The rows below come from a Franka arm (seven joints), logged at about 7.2 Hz.
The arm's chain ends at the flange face. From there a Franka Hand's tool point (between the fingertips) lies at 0.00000 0.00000 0.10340 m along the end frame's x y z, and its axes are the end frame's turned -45 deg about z.
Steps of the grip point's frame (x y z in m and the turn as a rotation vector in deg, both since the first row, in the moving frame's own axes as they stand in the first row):
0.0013 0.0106 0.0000 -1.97 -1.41 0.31
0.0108 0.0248 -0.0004 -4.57 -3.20 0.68
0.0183 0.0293 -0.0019 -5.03 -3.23 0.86
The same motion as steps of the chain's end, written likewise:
0.0077 0.0023 0.0001 -2.39 0.40 0.31
0.0235 0.0000 0.0001 -5.49 0.97 0.68
0.0314 -0.0028 -0.0013 -5.84 1.27 0.86

